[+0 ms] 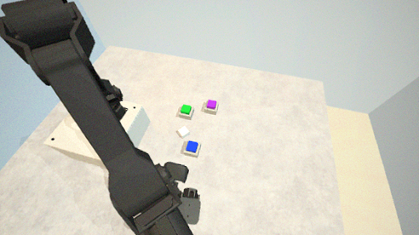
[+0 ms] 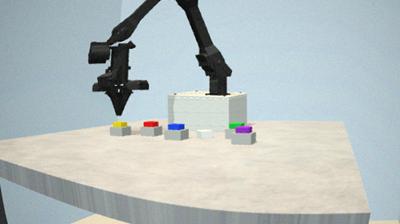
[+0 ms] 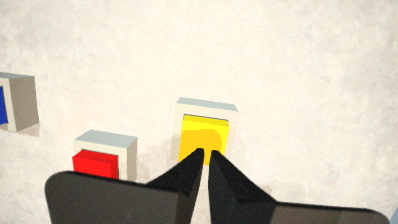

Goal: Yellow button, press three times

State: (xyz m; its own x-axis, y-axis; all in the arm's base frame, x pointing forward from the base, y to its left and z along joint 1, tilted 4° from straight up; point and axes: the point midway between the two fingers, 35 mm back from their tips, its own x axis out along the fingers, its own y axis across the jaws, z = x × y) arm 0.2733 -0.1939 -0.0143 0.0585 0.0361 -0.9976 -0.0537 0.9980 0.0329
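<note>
Now: the yellow button 2 cm below my gripper tip. From my gripper tip the other things lie so: red button (8 cm to the left, 5 cm behind, 2 cm below); then blue button (19 cm to the left, 2 cm below, 1 cm behind); then white block (25 cm to the left, 6 cm behind, 5 cm below).
</note>
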